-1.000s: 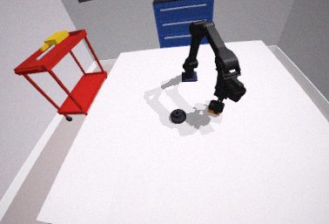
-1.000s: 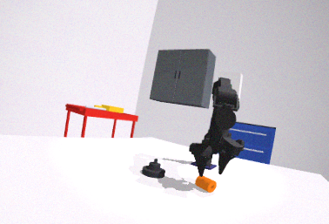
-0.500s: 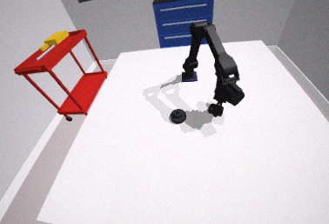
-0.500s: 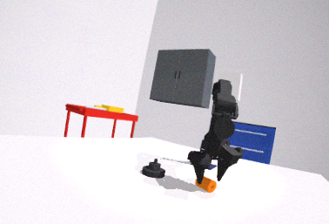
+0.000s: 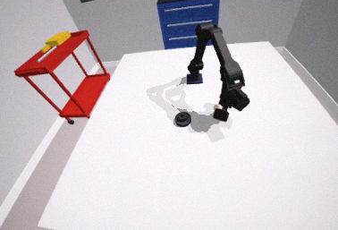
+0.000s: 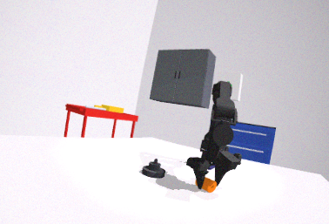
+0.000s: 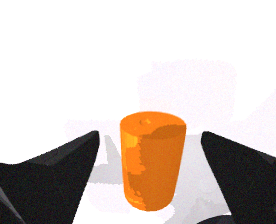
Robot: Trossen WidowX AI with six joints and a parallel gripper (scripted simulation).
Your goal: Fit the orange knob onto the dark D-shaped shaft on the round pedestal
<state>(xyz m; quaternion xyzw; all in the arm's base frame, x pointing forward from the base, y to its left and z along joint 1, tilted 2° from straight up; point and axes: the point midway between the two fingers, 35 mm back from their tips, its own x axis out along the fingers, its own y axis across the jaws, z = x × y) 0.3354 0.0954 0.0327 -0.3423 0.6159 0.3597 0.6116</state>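
The round dark pedestal is 20 cm to the right of my gripper tip and 2 cm above it. From my gripper tip the other things lie so: orange knob: 1 cm to the right, 1 cm behind, 1 cm above.
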